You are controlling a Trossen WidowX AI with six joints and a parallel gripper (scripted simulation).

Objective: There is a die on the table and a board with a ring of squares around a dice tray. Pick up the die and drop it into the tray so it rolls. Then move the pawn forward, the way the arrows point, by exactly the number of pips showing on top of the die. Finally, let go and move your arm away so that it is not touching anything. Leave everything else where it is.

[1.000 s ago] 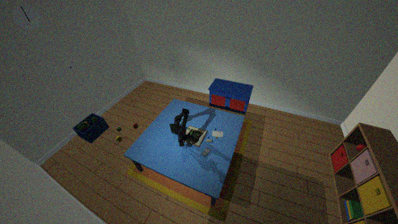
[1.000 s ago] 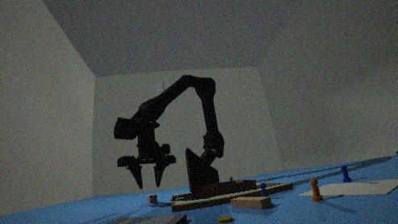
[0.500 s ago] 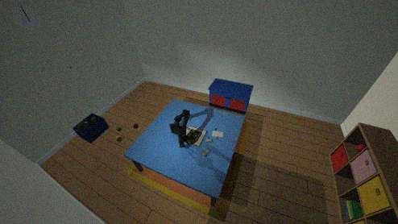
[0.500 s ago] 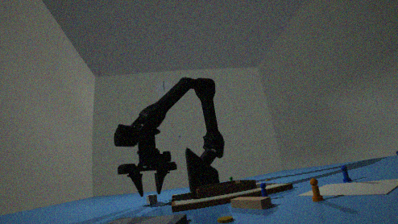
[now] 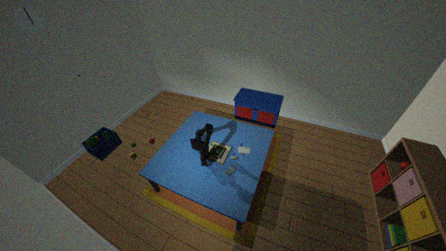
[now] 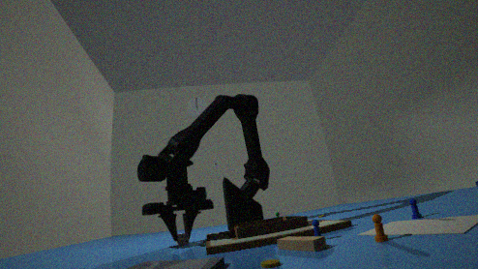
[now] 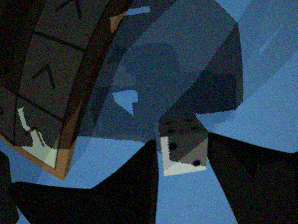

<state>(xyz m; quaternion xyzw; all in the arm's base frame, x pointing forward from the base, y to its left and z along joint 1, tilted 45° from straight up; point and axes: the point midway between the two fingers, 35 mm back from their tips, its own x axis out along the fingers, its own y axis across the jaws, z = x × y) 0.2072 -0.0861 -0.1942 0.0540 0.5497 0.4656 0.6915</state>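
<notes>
Right now my gripper tip is 270 mm to the right of the green pawn, 60 mm past it and 20 mm below it. Also, from my gripper tip: grey block (320 mm ahead, 40 mm to the left); green dice tray (210 mm to the left, 60 mm ahead); white die (right at my gripper tip).
</notes>
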